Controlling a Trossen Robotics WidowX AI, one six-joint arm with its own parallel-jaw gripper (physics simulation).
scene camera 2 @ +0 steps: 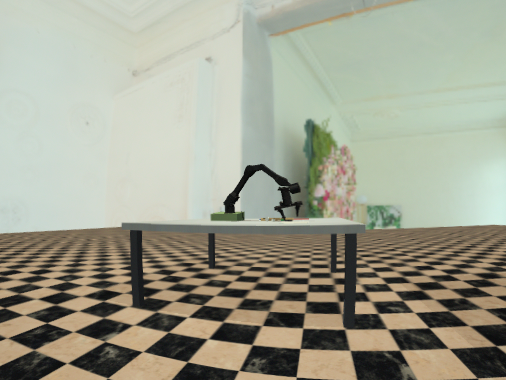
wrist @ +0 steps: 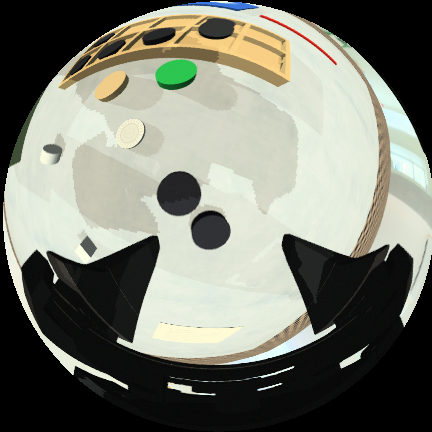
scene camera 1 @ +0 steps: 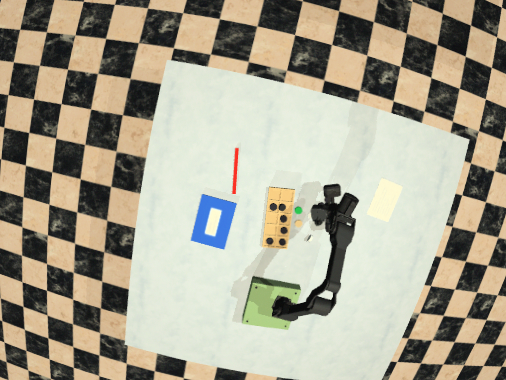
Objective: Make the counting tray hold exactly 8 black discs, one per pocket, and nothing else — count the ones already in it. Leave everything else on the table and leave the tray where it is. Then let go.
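The tan counting tray (scene camera 1: pixel 270 218) (wrist: pixel 260 68) has two columns of five pockets. Several black discs sit in it, one per pocket. In scene camera 1, both top pockets and the left pockets of the third and fourth rows are empty. Two loose black discs lie close together on the table in the wrist view: one disc (wrist: pixel 179 193) nearer the tray, the other disc (wrist: pixel 210 230) nearer the fingers. My gripper (scene camera 2: pixel 291 217) (wrist: pixel 221 241) is open and empty, low over the table, with the nearer disc around the gap between its fingertips. The arm hides both discs in scene camera 1.
A green disc (scene camera 1: pixel 298 210) (wrist: pixel 176 73) and a tan disc (scene camera 1: pixel 298 223) (wrist: pixel 111 85) lie beside the tray. A cream ridged disc (wrist: pixel 130 133), a small cylinder (wrist: pixel 51 154) and a small block (wrist: pixel 86 248) lie nearby. A blue frame (scene camera 1: pixel 199 220), red stick (scene camera 1: pixel 235 171) and cream card (scene camera 1: pixel 385 200) lie farther off.
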